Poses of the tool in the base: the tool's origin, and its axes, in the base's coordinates. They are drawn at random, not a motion.
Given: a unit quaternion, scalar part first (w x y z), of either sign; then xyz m.
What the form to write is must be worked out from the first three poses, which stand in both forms.
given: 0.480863, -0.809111, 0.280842, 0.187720, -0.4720, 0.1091, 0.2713
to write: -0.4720, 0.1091, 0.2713, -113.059, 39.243, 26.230
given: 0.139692, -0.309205, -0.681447, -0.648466, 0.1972, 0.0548, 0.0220
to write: 0.1972, 0.0548, 0.0220, -51.193, -112.823, -107.362
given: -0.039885, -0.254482, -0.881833, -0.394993, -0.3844, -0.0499, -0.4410
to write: -0.3844, -0.0499, -0.4410, 44.679, 154.822, 69.348
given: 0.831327, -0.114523, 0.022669, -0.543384, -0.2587, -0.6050, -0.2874
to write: -0.2587, -0.6050, -0.2874, -13.915, 2.754, -66.023
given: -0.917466, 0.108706, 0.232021, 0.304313, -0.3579, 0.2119, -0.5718
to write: -0.3579, 0.2119, -0.5718, -12.811, -27.344, -35.864
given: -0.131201, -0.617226, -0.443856, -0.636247, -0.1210, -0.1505, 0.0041
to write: -0.1210, -0.1505, 0.0041, 102.682, 73.840, 105.846
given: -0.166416, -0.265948, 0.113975, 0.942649, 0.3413, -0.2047, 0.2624
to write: 0.3413, -0.2047, 0.2624, 43.380, -18.591, -153.761
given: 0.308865, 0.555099, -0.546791, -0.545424, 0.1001, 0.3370, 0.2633
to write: 0.1001, 0.3370, 0.2633, 84.054, -82.796, -82.589
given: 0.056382, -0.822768, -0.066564, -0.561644, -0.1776, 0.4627, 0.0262
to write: -0.1776, 0.4627, 0.0262, -143.007, -11.570, -97.621
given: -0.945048, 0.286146, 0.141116, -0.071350, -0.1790, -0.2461, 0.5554
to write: -0.1790, -0.2461, 0.5554, -33.404, -16.474, 8.329
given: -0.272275, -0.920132, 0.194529, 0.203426, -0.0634, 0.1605, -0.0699
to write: -0.0634, 0.1605, -0.0699, 141.910, -30.002, -31.374
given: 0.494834, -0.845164, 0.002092, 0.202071, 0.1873, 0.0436, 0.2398
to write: 0.1873, 0.0436, 0.2398, -117.374, 0.291, 28.063
